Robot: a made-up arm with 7 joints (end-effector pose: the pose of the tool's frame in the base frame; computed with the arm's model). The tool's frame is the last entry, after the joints.
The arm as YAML. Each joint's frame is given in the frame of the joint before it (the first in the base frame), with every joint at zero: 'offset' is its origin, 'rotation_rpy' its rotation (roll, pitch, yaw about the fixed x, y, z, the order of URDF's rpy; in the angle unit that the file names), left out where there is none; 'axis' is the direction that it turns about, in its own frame. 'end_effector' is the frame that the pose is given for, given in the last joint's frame.
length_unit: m
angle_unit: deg
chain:
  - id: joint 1
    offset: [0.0, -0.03, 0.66]
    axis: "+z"
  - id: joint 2
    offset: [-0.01, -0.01, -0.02]
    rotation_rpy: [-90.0, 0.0, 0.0]
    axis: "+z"
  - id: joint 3
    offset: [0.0, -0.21, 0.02]
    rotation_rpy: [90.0, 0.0, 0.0]
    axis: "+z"
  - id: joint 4
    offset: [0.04, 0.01, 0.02]
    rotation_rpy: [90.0, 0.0, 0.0]
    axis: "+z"
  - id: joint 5
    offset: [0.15, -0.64, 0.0]
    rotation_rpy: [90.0, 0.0, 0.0]
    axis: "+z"
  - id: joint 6
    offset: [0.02, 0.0, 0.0]
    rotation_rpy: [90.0, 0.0, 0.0]
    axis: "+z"
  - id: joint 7
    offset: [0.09, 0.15, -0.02]
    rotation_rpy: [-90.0, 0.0, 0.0]
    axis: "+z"
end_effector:
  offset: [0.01, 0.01, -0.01]
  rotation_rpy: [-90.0, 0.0, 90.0]
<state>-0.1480 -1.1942 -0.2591 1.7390 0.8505 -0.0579 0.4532</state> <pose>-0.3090 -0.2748 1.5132 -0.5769 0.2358 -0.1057 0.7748</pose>
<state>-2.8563 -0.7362 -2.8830 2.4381 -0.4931 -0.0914 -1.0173</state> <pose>0.8284 0.3496 1.1772 0.6284 -0.4644 0.5753 0.2419</pose>
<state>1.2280 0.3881 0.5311 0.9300 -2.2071 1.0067 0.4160</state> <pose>-0.1819 0.6738 0.3022 0.5049 -0.0149 0.8046 0.3122</pose>
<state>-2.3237 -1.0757 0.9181 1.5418 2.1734 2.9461 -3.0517</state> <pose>0.5349 -0.2056 1.0739 0.7517 0.2572 0.5802 0.1796</pose>
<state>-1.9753 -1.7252 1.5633 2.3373 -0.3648 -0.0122 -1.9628</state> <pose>0.7693 0.6751 0.4509 -0.3204 0.2788 0.7589 0.4936</pose>
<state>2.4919 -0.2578 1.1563 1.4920 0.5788 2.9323 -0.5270</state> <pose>-0.4167 -0.4028 0.9118 -0.3013 0.3134 0.7822 0.4463</pose>
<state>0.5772 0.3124 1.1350 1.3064 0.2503 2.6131 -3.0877</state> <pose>-0.1067 0.5644 0.6806 -0.0064 -0.9732 -0.0397 0.2266</pose>
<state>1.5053 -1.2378 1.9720 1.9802 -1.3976 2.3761 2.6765</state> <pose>-0.5810 -0.5971 0.7476 -0.6553 -0.1267 0.6240 0.4064</pose>
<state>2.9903 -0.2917 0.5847 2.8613 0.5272 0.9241 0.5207</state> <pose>0.1578 -0.1538 1.6622 0.2116 0.9248 -0.2982 0.1051</pose>
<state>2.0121 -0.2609 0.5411 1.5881 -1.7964 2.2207 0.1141</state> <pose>-0.4304 0.3114 1.2452 0.6710 -0.5469 0.4313 0.2542</pose>
